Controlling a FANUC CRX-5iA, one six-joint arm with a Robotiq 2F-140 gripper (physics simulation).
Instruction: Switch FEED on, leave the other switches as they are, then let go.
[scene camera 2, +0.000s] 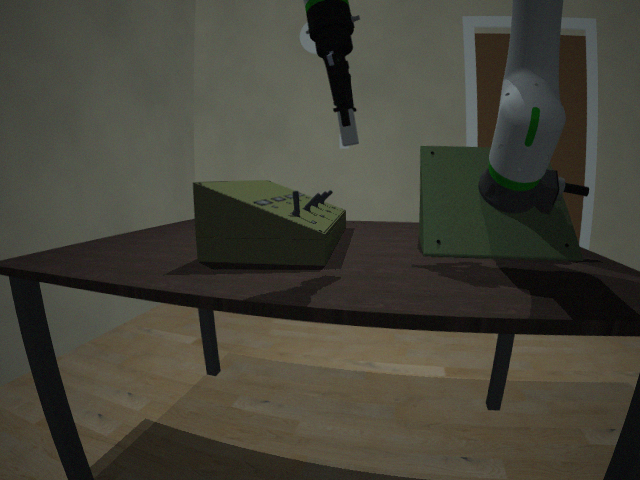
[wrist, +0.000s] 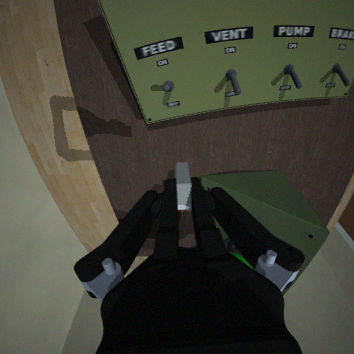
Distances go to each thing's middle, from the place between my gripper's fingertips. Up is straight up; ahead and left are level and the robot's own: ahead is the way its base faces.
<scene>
My hand is 21 cm short of the switch box (scene camera 2: 254, 222), 15 cm above it and 13 cm to the left of it.
</scene>
